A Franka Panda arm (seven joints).
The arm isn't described. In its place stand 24 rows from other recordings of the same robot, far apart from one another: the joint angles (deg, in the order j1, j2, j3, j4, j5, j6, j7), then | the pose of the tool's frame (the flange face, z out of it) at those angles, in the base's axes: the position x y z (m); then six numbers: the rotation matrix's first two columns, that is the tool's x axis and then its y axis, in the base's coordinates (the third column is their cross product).
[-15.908 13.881 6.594 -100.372 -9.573 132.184 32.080] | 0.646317 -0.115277 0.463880 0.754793 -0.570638 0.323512 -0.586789 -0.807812 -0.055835
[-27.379 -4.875 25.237 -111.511 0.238 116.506 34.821] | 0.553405 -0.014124 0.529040 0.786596 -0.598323 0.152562 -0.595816 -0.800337 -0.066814
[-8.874 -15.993 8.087 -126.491 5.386 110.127 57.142] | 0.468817 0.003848 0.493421 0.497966 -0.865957 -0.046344 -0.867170 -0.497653 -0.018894
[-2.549 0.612 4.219 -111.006 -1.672 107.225 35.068] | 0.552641 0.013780 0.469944 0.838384 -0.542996 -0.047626 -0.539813 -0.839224 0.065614
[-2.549 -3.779 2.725 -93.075 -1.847 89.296 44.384] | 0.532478 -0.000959 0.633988 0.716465 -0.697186 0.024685 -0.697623 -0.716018 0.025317
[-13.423 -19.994 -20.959 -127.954 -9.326 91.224 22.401] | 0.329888 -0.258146 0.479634 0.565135 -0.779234 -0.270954 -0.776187 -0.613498 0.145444
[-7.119 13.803 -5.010 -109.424 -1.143 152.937 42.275] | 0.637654 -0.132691 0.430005 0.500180 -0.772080 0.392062 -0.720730 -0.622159 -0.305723
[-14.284 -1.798 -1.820 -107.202 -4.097 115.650 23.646] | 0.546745 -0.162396 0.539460 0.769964 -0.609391 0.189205 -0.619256 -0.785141 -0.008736
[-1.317 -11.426 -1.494 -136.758 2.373 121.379 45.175] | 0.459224 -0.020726 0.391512 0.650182 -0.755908 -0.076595 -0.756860 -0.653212 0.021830
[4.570 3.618 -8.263 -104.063 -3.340 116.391 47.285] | 0.594959 -0.039907 0.513204 0.636049 -0.756938 0.149955 -0.757262 -0.649641 -0.067230
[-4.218 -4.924 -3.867 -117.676 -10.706 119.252 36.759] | 0.534217 -0.086099 0.486782 0.755625 -0.628693 0.183784 -0.647969 -0.758496 0.069429
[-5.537 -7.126 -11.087 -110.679 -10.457 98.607 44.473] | 0.487134 -0.167182 0.532675 0.518841 -0.853805 0.042674 -0.845603 -0.505245 0.172286
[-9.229 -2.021 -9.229 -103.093 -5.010 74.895 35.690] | 0.466622 -0.168461 0.524268 0.511459 -0.800968 -0.311222 -0.736155 -0.595239 0.322128
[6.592 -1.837 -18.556 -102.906 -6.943 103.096 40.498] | 0.542577 -0.127608 0.554466 0.628712 -0.771809 0.095040 -0.777545 -0.625816 0.061466
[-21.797 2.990 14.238 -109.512 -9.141 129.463 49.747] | 0.594380 -0.085483 0.498054 0.564954 -0.773266 0.287901 -0.776224 -0.616403 -0.132377
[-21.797 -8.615 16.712 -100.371 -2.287 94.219 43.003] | 0.513528 -0.038808 0.622133 0.666696 -0.740669 0.083220 -0.744765 -0.666370 0.035719
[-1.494 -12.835 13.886 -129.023 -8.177 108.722 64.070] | 0.456282 0.092915 0.444583 0.659866 -0.744713 0.099898 -0.745977 -0.633384 0.205774
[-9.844 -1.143 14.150 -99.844 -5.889 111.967 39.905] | 0.577440 0.037886 0.590117 0.799965 -0.549037 0.242104 -0.551486 -0.831730 -0.063945
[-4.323 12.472 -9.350 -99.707 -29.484 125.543 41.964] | 0.626533 -0.162857 0.478051 0.720282 -0.536448 0.439791 -0.673627 -0.692260 0.258850
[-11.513 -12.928 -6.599 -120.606 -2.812 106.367 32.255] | 0.460186 -0.157893 0.511687 0.651192 -0.758856 -0.009315 -0.758344 -0.651130 0.030741
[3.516 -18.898 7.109 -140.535 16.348 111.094 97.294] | 0.403921 0.095525 0.406750 -0.098094 -0.979767 -0.174454 -0.974318 0.058848 0.217349
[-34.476 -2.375 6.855 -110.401 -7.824 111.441 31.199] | 0.487413 -0.264472 0.510678 0.557101 -0.822117 0.117308 -0.830422 -0.550457 0.086007
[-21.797 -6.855 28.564 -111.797 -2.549 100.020 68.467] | 0.513530 0.065843 0.515688 0.480131 -0.875417 0.055847 -0.872800 -0.470388 0.130215
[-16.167 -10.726 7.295 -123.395 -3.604 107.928 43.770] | 0.481279 -0.077628 0.472543 0.621309 -0.783550 -0.005064 -0.777737 -0.617460 0.117764
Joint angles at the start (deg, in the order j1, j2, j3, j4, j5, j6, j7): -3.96, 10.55, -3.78, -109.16, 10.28, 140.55, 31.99
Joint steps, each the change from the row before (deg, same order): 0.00, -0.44, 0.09, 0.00, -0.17, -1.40, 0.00; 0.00, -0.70, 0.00, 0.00, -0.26, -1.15, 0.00; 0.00, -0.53, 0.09, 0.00, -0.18, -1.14, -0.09; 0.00, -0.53, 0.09, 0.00, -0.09, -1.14, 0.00; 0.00, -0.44, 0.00, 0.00, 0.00, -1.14, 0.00; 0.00, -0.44, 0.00, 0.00, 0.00, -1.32, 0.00; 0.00, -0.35, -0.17, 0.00, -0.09, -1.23, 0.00; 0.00, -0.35, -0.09, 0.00, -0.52, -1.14, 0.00; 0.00, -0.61, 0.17, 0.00, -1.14, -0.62, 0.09; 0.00, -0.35, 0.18, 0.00, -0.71, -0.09, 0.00; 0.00, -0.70, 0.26, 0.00, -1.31, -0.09, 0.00; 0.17, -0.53, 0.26, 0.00, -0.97, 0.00, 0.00; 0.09, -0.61, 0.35, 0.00, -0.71, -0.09, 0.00; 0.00, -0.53, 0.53, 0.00, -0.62, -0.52, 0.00
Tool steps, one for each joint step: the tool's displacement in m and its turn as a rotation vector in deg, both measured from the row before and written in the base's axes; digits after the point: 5 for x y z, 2 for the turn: -0.00230, 0.00177, 0.00195, 0.14, 0.93, 0.37; -0.00272, 0.00071, 0.00532, -0.03, 0.44, 0.29; -0.00231, 0.00161, 0.00346, 0.03, 0.59, 0.42; -0.00237, 0.00162, 0.00345, 0.13, 0.59, 0.29; -0.00235, 0.00069, 0.00248, 0.20, 0.67, 0.16; -0.00263, 0.00079, 0.00212, 0.24, 0.84, 0.19; -0.00259, -0.00105, 0.00135, 0.12, 0.86, 0.04; -0.00245, -0.00044, 0.00150, -0.27, 0.82, 0.29; -0.00211, 0.00170, 0.00523, -0.90, 0.14, 0.65; -0.00078, 0.00165, 0.00350, -0.63, -0.18, 0.49; -0.00163, 0.00227, 0.00719, -1.19, -0.46, 0.81; -0.00092, 0.00414, 0.00557, -0.89, -0.42, 0.82; -0.00131, 0.00437, 0.00623, -0.65, -0.45, 0.73; -0.00164, 0.00542, 0.00451, -0.50, 0.04, 0.80
